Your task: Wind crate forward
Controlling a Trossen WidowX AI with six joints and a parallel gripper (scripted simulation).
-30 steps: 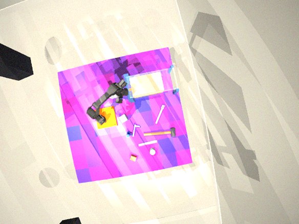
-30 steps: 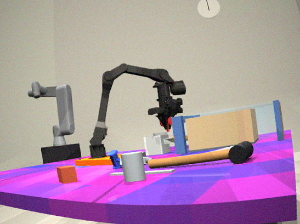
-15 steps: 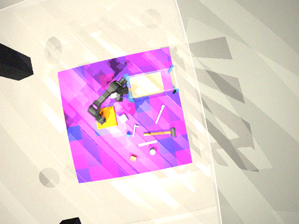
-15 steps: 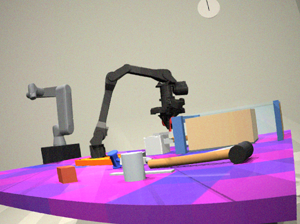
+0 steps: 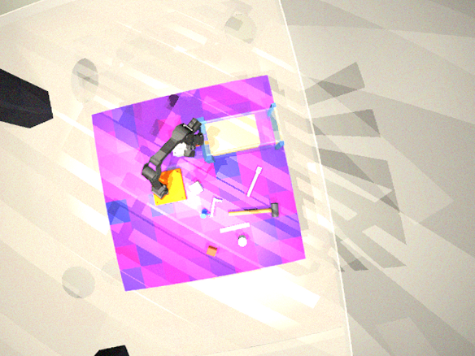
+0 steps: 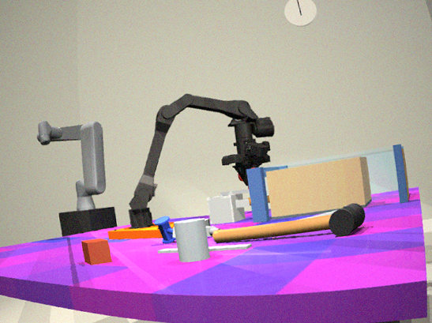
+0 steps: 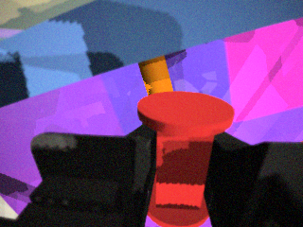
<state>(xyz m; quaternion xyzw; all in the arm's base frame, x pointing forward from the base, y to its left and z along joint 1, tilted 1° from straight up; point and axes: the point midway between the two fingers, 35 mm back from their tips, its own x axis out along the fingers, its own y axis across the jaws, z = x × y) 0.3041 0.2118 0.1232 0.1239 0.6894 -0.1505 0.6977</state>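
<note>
The red-knobbed winch handle lies 40 mm behind my gripper tip, 10 mm to the left of it and 10 mm below it. From my gripper tip the other things lie so: hand winch: 120 mm behind, 10 mm to the left, 80 mm below; red knob: 20 mm above; blue frame: 60 mm ahead, 10 mm below.
</note>
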